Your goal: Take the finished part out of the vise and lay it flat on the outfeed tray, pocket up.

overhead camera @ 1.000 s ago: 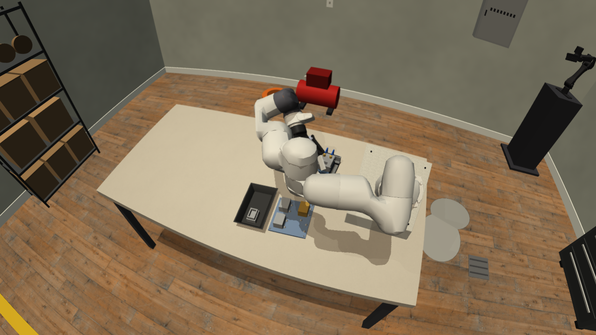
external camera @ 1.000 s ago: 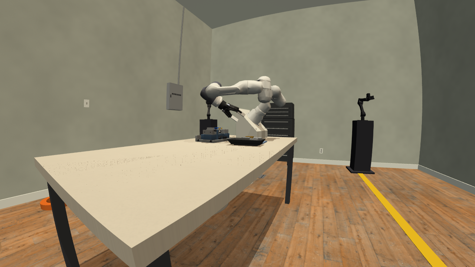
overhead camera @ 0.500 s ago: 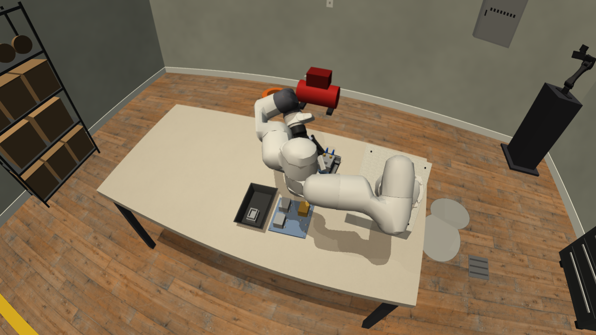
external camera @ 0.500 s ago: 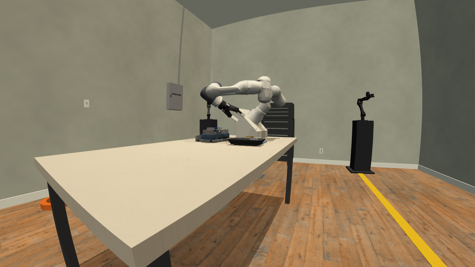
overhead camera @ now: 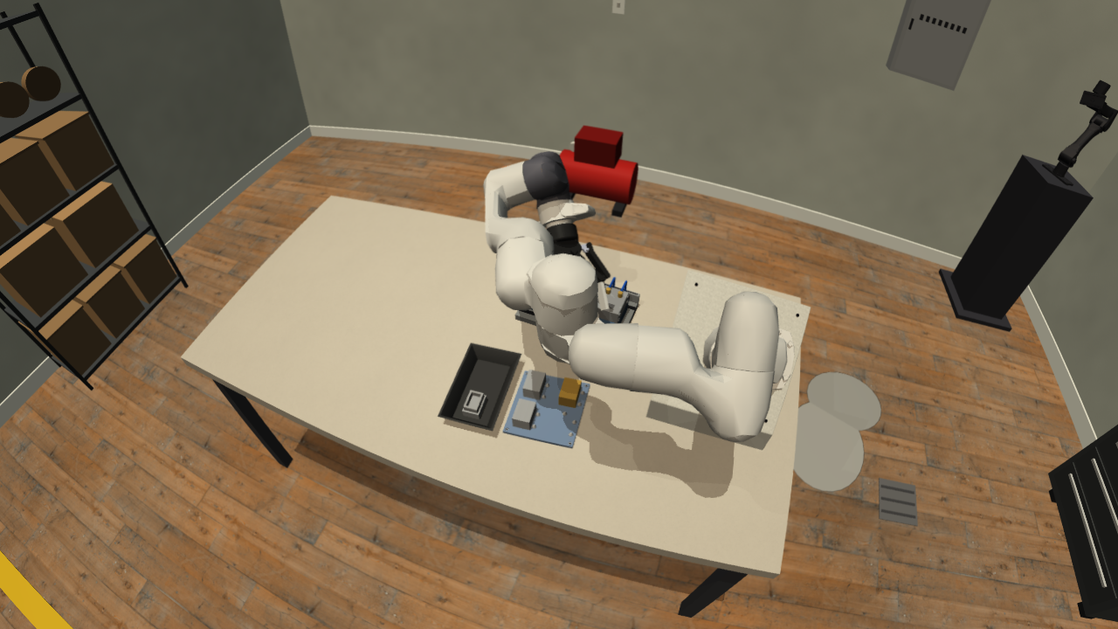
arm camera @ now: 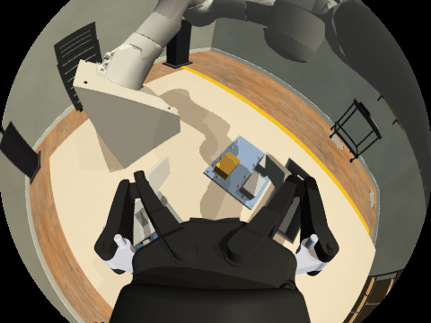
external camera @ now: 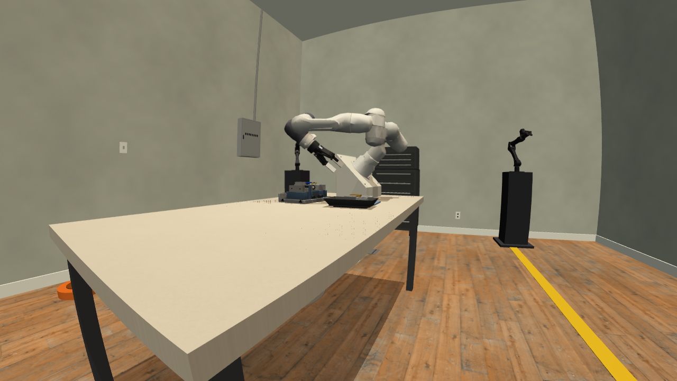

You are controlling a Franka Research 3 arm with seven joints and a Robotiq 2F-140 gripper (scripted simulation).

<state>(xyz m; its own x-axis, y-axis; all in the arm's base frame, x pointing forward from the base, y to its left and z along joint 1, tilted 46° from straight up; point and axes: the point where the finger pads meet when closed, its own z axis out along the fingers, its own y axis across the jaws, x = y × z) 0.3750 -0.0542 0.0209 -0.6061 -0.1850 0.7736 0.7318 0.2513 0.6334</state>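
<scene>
My gripper is now 4 cm short of the blue vise, 18 cm to the left of it and 16 cm above it. The rest, counted from my hand: grey actuator box 6 cm behind, 16 cm to the right, 12 cm below; blue fixture plate 3 cm ahead, 15 cm to the left, 20 cm below; orange block 2 cm behind, 11 cm to the left, 17 cm below.
</scene>
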